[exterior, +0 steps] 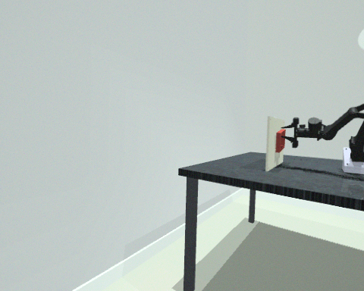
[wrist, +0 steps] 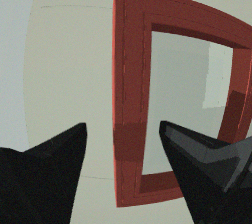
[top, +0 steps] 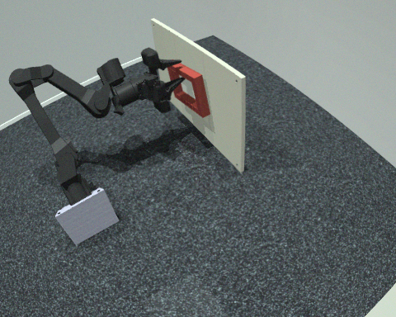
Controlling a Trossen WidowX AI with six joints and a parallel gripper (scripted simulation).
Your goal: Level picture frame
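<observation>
Right now my gripper tip is 5 cm above the picture frame, 1 cm to the left of it and 1 cm short of it. Also, from my gripper tip: wall board 7 cm below, 2 cm ahead, 1 cm to the right.
</observation>
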